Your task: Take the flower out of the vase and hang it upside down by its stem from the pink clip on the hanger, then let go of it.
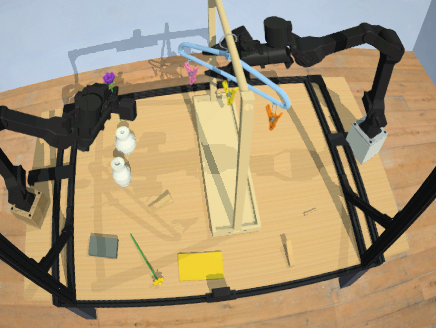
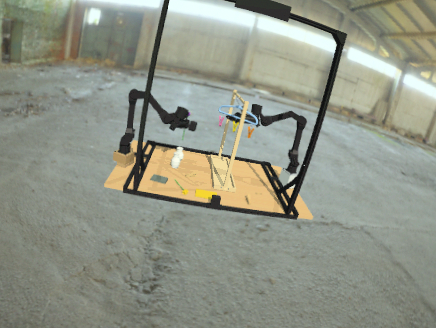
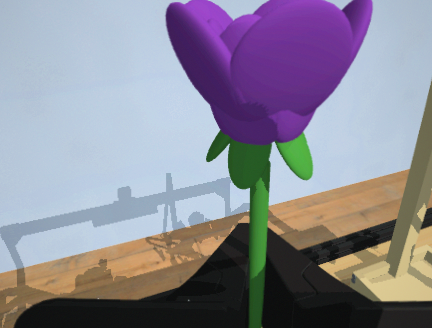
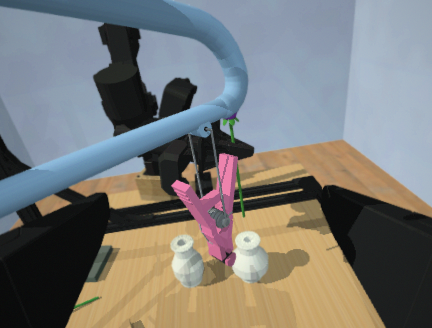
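Seen in the pictures: left gripper, fingertip midpoint: (image 1: pixel 117 87) (image 2: pixel 187 122) (image 3: pixel 250 234) (image 4: pixel 253 151); right gripper, fingertip midpoint: (image 1: pixel 203 62) (image 2: pixel 226 117) (image 4: pixel 217 199); left arm's base at its link origin: (image 1: pixel 25 201) (image 2: pixel 124 151) (image 4: pixel 157 169); right arm's base at its link origin: (image 1: pixel 370 128) (image 2: pixel 291 171).
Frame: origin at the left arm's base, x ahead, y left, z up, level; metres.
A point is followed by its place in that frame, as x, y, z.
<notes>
The purple flower (image 1: pixel 108 78) @(0.261, 0.302, 0.261) (image 3: pixel 290 55) @(0.264, 0.288, 0.262) (image 4: pixel 240 185) @(0.263, 0.309, 0.137) is upright, bloom up, clear of the vases. My left gripper (image 1: pixel 116 98) (image 4: pixel 253 151) @(0.262, 0.333, 0.195) is shut on its green stem below the bloom. Two white vases (image 1: pixel 125 141) @(0.265, 0.295, -0.011) (image 1: pixel 121 172) @(0.296, 0.183, -0.005) (image 4: pixel 250 260) @(0.275, 0.317, -0.014) (image 4: pixel 188 265) @(0.302, 0.209, -0.015) stand below with empty mouths. The pink clip (image 1: pixel 190 73) @(0.478, 0.343, 0.269) (image 2: pixel 221 120) @(0.485, 0.338, 0.271) (image 4: pixel 228 175) @(0.470, 0.354, 0.286) hangs from the end of the blue hanger (image 1: pixel 286 98) @(0.715, 0.221, 0.364) (image 4: pixel 115 150) @(0.521, 0.329, 0.327) nearer the left arm, its jaws down. My right gripper (image 1: pixel 207 61) @(0.507, 0.359, 0.298) (image 4: pixel 217 199) @(0.507, 0.359, 0.298) is open beside the hanger; the pink clip shows between its fingers, apparently beyond them.
A wooden stand (image 1: pixel 243 160) @(0.652, 0.106, 0.289) carries the hanger, with a yellow clip (image 1: pixel 229 93) @(0.586, 0.290, 0.273) and an orange clip (image 1: pixel 272 118) @(0.692, 0.234, 0.278). A yellow flower (image 1: pixel 144 256) @(0.423, -0.032, -0.065), a grey-green block (image 1: pixel 103 246) @(0.295, -0.038, -0.062) and a yellow sheet (image 1: pixel 201 266) @(0.581, -0.015, -0.071) lie near the front. A black frame (image 1: pixel 175 300) @(0.534, -0.133, -0.078) surrounds the table area.
</notes>
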